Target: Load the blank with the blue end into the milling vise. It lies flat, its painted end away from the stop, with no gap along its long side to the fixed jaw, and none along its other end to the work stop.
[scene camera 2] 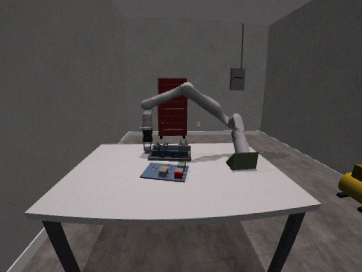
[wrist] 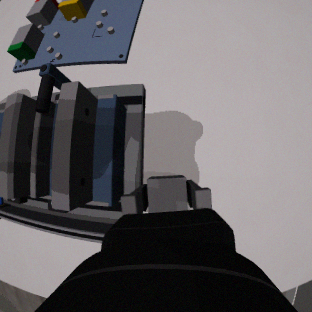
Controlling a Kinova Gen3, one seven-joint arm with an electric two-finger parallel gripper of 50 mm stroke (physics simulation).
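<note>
My gripper (scene camera 2: 147, 149) (wrist: 166, 190) is shut on a plain grey block (wrist: 167, 193), the blank; its blue end does not show in the wrist view. The fingers are low at the left end of the milling vise (scene camera 2: 170, 156) (wrist: 136, 90) in the scene view, and beside its right end in the wrist view. The blank is outside the jaws. An upright grey jaw (wrist: 66, 150) stands across the blue vise bed (wrist: 104, 150), with more grey plates left of it. A dark rod (wrist: 44, 93) on a blue arm, possibly the work stop, is at the jaws' upper end. Contact under the blank is hidden.
A blue board (scene camera 2: 150, 175) (wrist: 117, 35) with pegs lies beside the vise, carrying yellow-ended (scene camera 2: 163, 171) (wrist: 75, 9), red-ended (scene camera 2: 178, 174) (wrist: 42, 13) and green-ended (scene camera 2: 182, 164) (wrist: 25, 42) blocks. A dark green wedge-shaped panel (scene camera 2: 244, 161) stands by the arm's base.
</note>
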